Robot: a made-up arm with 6 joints.
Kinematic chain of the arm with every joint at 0, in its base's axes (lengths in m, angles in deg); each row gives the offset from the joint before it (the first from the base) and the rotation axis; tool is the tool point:
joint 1: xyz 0 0 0.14 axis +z
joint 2: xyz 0 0 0 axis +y
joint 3: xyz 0 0 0.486 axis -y
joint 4: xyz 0 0 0 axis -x
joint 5: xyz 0.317 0 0 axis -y
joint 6: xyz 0 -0.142 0 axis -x
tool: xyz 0 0 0
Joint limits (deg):
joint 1: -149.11..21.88
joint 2: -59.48..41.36
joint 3: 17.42..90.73
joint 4: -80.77..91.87
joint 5: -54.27..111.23
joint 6: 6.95..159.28
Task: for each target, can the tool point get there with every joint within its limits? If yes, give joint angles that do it. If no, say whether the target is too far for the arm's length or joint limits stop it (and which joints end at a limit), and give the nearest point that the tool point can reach.
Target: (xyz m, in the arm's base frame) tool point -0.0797 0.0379 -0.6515
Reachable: no: joint limits stop it (at a limit: joint 1, joint 2, joint 3, joint 4) | nearest point -0.4871 -0.2649 0.2480 | short by 1.033 m
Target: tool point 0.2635 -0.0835 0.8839
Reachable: yes | joints 2.16 5.94 38.44 48.86 25.77 92.65
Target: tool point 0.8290 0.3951 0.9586
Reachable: no: too far | nearest point 0.5351 0.3148 0.6959 | short by 0.402 m
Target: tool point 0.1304 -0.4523 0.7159
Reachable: yes | joints -56.67 18.33 44.14 -10.58 -7.82 49.47
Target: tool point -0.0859 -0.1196 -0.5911
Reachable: no: joint limits stop it (at a limit: joint 2, joint 3, joint 4) | nearest point -0.3235 -0.4503 0.2480 | short by 0.933 m
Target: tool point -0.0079 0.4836 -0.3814
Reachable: no: joint limits stop it (at a limit: joint 2, joint 3) | nearest point -0.0125 0.7642 0.4211 | short by 0.850 m
